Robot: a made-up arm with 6 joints.
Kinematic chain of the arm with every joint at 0, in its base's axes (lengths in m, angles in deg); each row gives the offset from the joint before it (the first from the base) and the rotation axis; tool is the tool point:
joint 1: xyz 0 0 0.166 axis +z
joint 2: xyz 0 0.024 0 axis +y
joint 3: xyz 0 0 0.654 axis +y
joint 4: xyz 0 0 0.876 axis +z
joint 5: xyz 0 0 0 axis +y
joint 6: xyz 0 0 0.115 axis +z
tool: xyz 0 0 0
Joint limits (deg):
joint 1: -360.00..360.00
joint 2: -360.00..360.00
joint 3: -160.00..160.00
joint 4: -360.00..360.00
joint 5: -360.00..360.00
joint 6: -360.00..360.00
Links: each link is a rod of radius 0.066 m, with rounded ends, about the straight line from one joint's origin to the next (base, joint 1, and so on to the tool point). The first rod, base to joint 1, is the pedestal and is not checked.
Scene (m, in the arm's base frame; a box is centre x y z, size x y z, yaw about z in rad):
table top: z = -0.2
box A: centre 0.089 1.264 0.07 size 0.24 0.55 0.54 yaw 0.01
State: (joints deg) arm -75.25 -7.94 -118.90 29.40 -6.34 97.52
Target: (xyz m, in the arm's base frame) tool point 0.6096 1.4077 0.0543
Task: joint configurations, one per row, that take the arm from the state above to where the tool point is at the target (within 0.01 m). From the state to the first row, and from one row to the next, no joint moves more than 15 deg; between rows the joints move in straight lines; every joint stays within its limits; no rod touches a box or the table.
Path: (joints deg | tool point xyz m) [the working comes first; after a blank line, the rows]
Joints at the target: -112.46 -68.35 -42.69 29.36 1.71 97.52
Straight joint move there: touches box A.

1: -76.79 5.32 -114.45 26.57 5.58 111.29 | -0.1725 0.8618 0.5020
2: -78.33 18.58 -110.00 23.74 17.49 125.05 | -0.1202 0.7694 0.7931
3: -84.02 4.09 -98.78 24.68 14.86 120.46 | -0.0618 0.9381 0.7643
4: -89.71 -10.39 -87.56 25.61 12.23 115.88 | 0.0290 1.1000 0.6943
5: -95.39 -24.88 -76.35 26.55 9.60 111.29 | 0.1497 1.2404 0.5834
6: -101.08 -39.37 -65.13 27.48 6.97 106.70 | 0.2944 1.3451 0.4357
7: -106.77 -53.86 -53.91 28.42 4.34 102.11 | 0.4522 1.4031 0.2566
8: -112.46 -68.35 -42.69 29.36 1.71 97.52 | 0.6097 1.4077 0.0543

